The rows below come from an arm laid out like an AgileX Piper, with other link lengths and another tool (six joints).
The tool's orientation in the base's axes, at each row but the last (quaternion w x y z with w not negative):
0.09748 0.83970 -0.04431 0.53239
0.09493 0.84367 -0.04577 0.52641
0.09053 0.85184 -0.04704 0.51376
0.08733 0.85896 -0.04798 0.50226
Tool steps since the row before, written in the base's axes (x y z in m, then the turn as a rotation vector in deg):
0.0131 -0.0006 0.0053 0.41 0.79 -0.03
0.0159 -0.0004 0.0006 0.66 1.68 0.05
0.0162 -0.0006 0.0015 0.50 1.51 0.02
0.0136 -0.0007 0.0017 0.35 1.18 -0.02
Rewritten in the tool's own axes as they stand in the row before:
0.0104 -0.0011 0.0095 0.17 -0.85 0.21
0.0076 -0.0024 0.0138 0.37 -1.75 0.21
0.0089 -0.0021 0.0135 0.27 -1.56 0.12
0.0082 -0.0015 0.0109 0.16 -1.22 0.07

